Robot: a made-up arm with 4 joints.
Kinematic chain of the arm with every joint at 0, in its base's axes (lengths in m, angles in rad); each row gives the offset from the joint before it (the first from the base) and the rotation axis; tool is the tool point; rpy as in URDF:
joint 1: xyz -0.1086 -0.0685 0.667 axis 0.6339 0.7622 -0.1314
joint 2: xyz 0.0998 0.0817 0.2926 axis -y
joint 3: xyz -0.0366 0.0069 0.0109 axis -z
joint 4: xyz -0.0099 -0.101 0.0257 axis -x
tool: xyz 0.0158 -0.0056 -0.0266 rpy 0 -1.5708 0
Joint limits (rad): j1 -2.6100..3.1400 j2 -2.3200..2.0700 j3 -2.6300..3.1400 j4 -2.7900..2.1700
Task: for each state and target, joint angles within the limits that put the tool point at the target. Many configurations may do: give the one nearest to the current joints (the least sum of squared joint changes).
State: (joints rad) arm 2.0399 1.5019 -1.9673 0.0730
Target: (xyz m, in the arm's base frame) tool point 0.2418 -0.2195 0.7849
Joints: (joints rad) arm 1.2304 1.5033 -1.7018 0.4793
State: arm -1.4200 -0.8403 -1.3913 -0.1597
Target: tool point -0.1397 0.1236 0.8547
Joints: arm -0.8527 -1.2997 -1.3106 0.0598
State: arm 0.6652 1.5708 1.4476 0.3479
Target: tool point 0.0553 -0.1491 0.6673
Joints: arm 1.2520 1.5291 0.9705 0.4276
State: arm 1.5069 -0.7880 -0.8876 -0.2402
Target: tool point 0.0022 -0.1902 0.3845
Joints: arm 2.3686 -0.9658 -0.1419 -0.2776
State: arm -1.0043 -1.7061 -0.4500 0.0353
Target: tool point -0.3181 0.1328 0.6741
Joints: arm -1.8395 -2.1094 -0.4341 0.2863
